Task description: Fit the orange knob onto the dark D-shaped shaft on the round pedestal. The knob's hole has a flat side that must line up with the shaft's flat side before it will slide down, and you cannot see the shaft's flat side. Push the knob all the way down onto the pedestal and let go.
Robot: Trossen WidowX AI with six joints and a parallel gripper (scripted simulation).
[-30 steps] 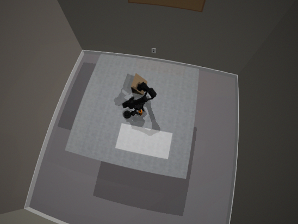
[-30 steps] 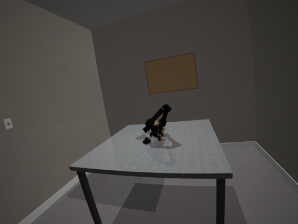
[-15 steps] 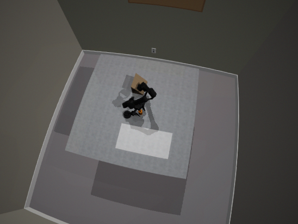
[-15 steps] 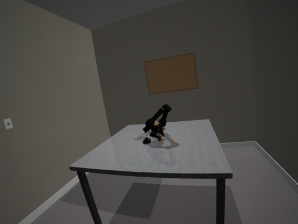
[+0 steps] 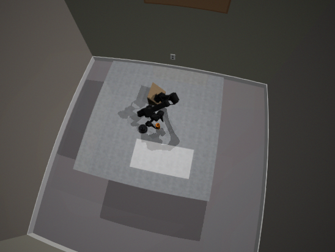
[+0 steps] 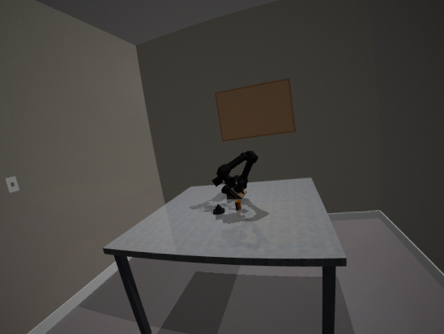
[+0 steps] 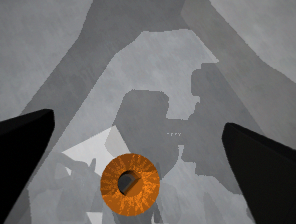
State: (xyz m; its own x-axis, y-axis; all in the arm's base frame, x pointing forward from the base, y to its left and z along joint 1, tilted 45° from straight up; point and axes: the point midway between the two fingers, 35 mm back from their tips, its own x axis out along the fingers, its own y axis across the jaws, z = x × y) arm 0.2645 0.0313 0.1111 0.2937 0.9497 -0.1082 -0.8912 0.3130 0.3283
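The orange knob lies 8 cm below my gripper tip, 3 cm to the right of it and 1 cm behind it. From my gripper tip the other things lie so: round pedestal (16 cm to the right, 8 cm below, 5 cm ahead).
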